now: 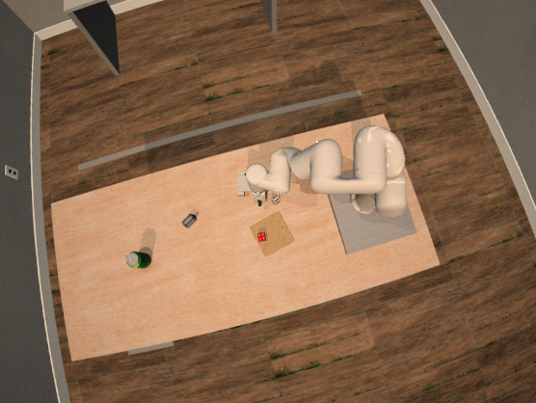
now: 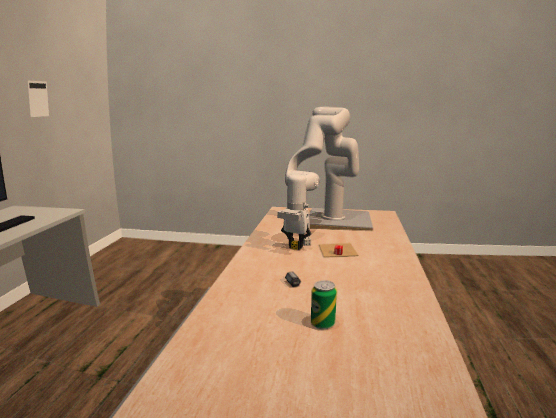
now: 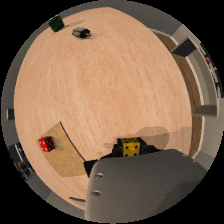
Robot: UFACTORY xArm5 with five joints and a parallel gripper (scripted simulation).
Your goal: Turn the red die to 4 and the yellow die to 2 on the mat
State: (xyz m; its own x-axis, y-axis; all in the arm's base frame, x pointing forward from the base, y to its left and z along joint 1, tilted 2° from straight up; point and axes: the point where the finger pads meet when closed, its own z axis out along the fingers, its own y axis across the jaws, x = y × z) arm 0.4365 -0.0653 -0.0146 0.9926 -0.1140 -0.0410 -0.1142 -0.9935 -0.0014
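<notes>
Right now my hand is 10 mm above the yellow die. The rest, counted from my hand: brown mat: 30 mm behind, 170 mm to the left, 20 mm below; then white die: 60 mm behind, 30 mm to the left, 10 mm below; then red die: 10 mm ahead, 180 mm to the left.
</notes>
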